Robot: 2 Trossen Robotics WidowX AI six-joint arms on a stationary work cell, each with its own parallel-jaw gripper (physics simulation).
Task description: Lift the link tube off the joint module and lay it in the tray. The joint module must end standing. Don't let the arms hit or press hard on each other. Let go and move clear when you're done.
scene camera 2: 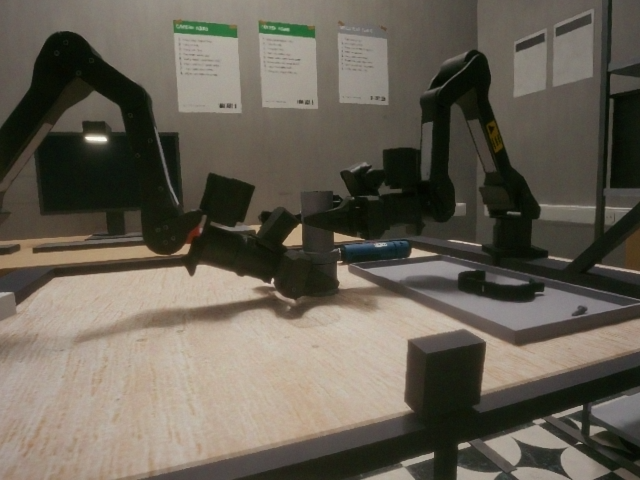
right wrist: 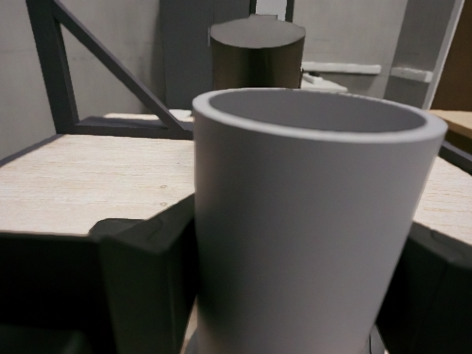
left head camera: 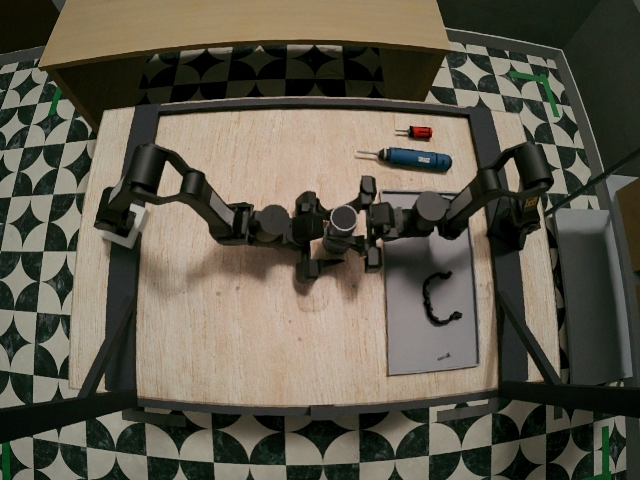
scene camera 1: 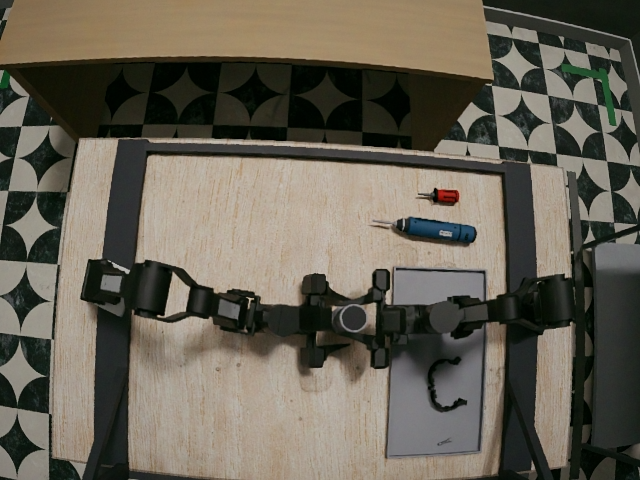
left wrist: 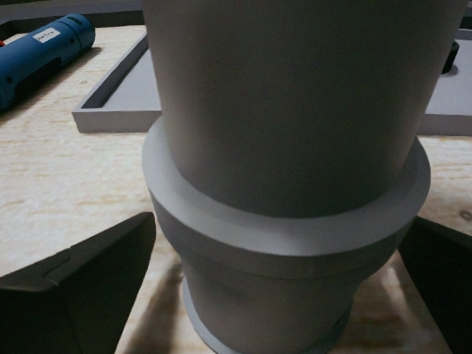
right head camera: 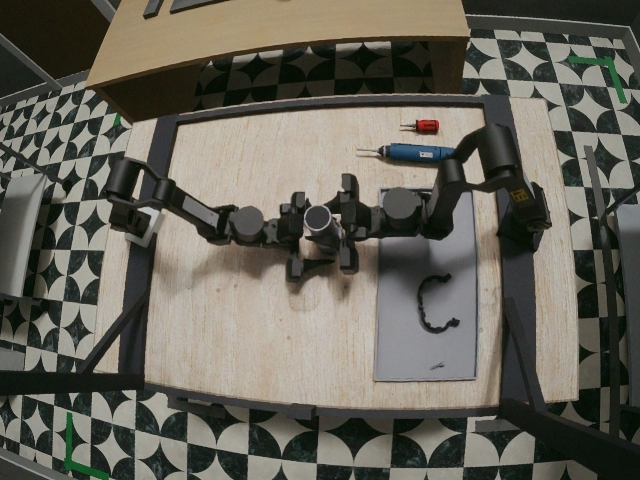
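Seen in the pictures: left gripper, fingertip midpoint: [scene camera 2: 327, 278] [left head camera: 343, 240]; right gripper, fingertip midpoint: [scene camera 2: 298, 219] [left head camera: 325, 225] [scene camera 1: 334, 318] [right head camera: 305, 225]; left arm's base, link origin: [left head camera: 121, 221] [right head camera: 139, 223]; right arm's base, link origin: [scene camera 2: 512, 247] [left head camera: 512, 223] [scene camera 1: 534, 306] [right head camera: 525, 221].
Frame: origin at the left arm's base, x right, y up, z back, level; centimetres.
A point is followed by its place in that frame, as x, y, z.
The grey link tube [left head camera: 343, 217] @[-12.4, 12.8, -49.1] [right head camera: 318, 217] @[-12.4, 12.8, -49.4] [scene camera 1: 352, 317] @[-12.4, 12.8, -48.9] [scene camera 2: 316, 237] @[-9.8, 5.9, -48.9] [left wrist: 300, 100] [right wrist: 310, 200] @[-12.9, 11.8, -51.7] stands upright on the joint module [left wrist: 270, 310] @[-11.7, 0.9, -46.4], which stands on the table left of the grey tray [left head camera: 408, 341] @[4.3, -2.8, -71.0] [scene camera 1: 408, 423] @[4.0, -2.8, -70.6] [scene camera 2: 509, 328] @[11.8, -1.7, -68.5]. My right gripper [scene camera 2: 317, 211] [right wrist: 275, 201] @[-11.3, 8.6, -46.3] is shut on the tube's upper part from the right, fingers against both sides. My left gripper [left wrist: 276, 224] @[-12.5, -1.2, -50.5] is open low down, its fingers on either side of the module near the collar, with gaps beside the lower body. The arms are close together, the right gripper above the left. The left fingers partly hide the module.
A black curved clamp [left head camera: 431, 304] [scene camera 2: 498, 286] and a small dark screw [scene camera 2: 579, 310] @[5.8, -2.2, -80.2] lie in the tray. A blue screwdriver [left head camera: 417, 159] @[-36.9, 0.4, -61.8] [scene camera 1: 439, 230] @[-37.4, 0.8, -61.8] and a red screwdriver [left head camera: 420, 132] @[-45.6, -0.6, -61.2] [scene camera 1: 445, 195] @[-46.0, -0.3, -61.0] lie behind it. A dark frame [scene camera 1: 310, 151] @[-44.1, -1.2, -29.5] borders the table.
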